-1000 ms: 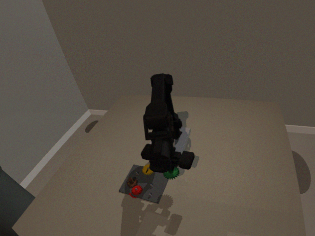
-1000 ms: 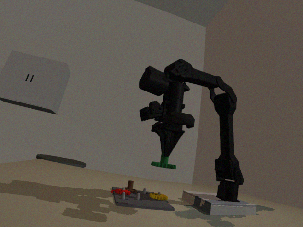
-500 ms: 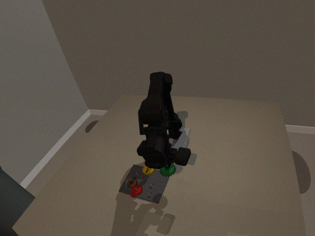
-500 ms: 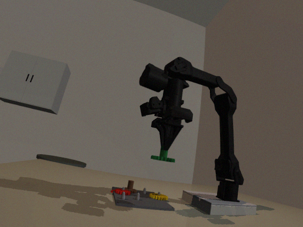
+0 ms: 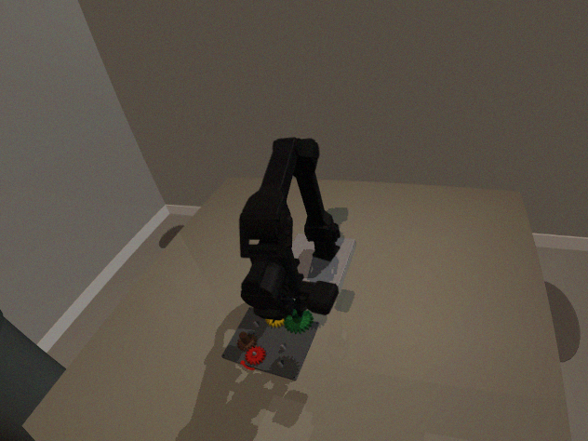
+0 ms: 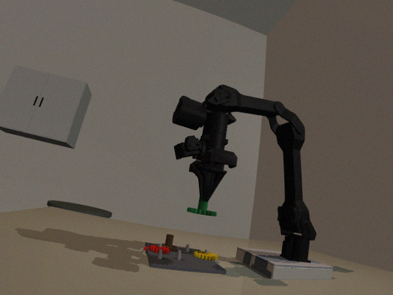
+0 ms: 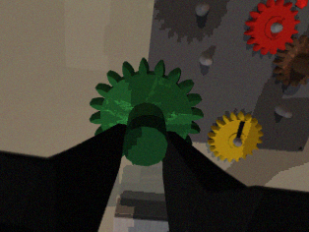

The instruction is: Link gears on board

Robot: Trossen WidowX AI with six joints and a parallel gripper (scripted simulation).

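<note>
Right now my gripper tip is 150 mm to the left of the brown gear, 130 mm above it and 60 mm short of it. The rest, counted from my gripper tip: yellow gear (140 mm below, 120 mm to the right, 40 mm behind); red gear (140 mm below, 100 mm to the right, 80 mm ahead); green gear (10 mm below).
</note>
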